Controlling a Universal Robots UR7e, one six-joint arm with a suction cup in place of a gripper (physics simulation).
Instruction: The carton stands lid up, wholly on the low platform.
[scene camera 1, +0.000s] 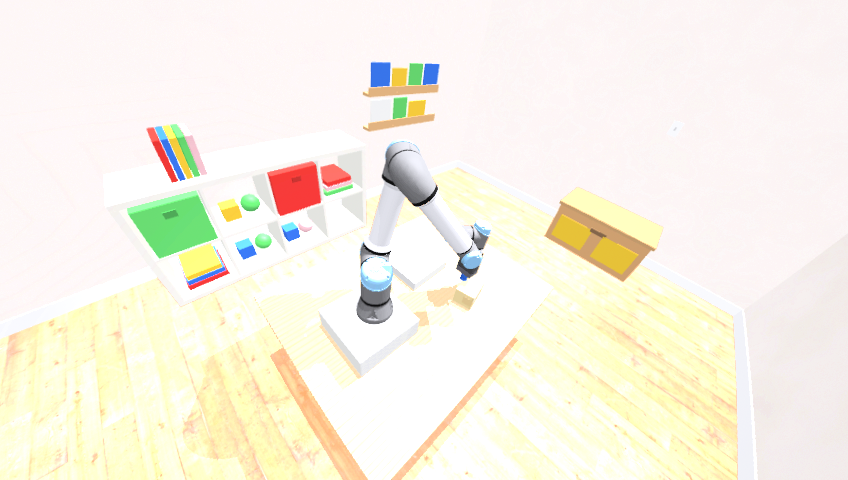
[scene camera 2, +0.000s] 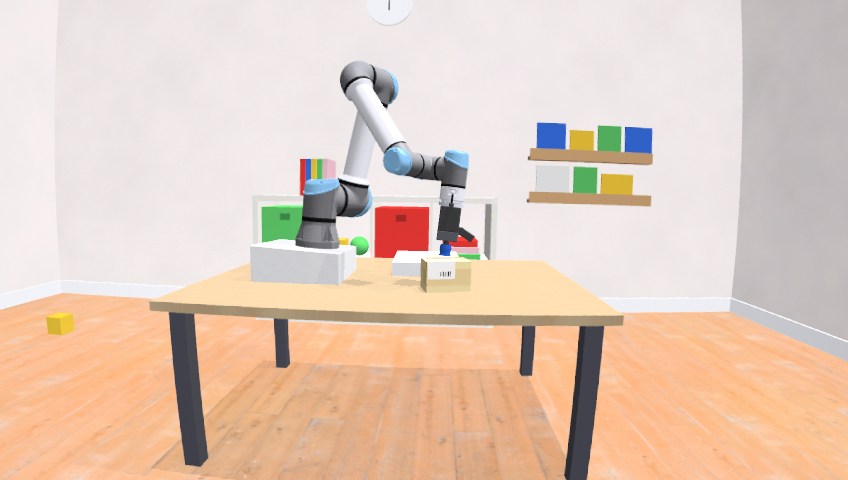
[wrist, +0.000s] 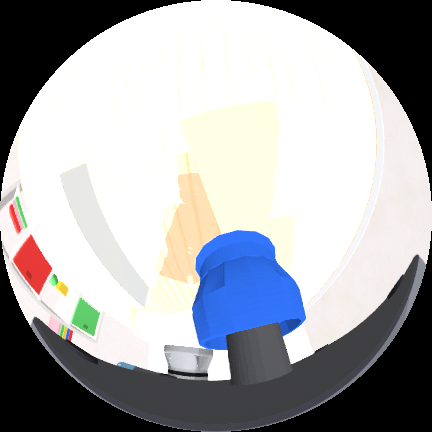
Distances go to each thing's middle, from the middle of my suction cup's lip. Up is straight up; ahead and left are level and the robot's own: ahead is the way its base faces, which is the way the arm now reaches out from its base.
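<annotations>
Positions relative to my suction cup: carton (scene camera 2: 438, 274), 50 mm to the right and 60 mm below; low white platform (scene camera 2: 405, 263), 310 mm to the left, 60 mm behind and 80 mm below. Of the things named here, the carton is the nearest to my suction cup, going by their middles.
</annotations>
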